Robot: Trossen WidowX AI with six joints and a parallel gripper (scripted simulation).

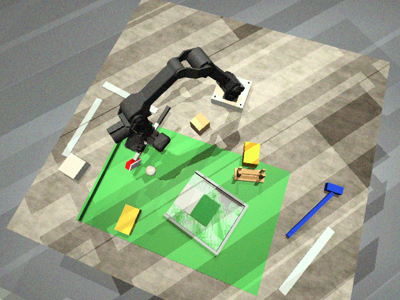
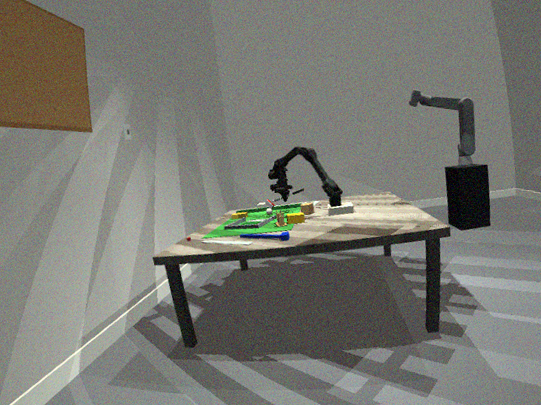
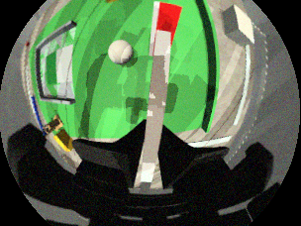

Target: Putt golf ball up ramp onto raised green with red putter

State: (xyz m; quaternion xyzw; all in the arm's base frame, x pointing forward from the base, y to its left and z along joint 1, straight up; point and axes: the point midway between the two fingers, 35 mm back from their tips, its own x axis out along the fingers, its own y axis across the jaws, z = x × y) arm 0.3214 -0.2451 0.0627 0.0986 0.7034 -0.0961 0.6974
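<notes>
The white golf ball lies 11 cm ahead of my gripper tip, 3 cm to the left of it and 5 cm below it. From my gripper tip the other things lie so: blue putter 4 cm ahead, 70 cm to the left, 6 cm below; then white block 20 cm ahead, 27 cm to the right, 5 cm below; then tan cube 14 cm behind, 16 cm to the left, 4 cm below.
</notes>
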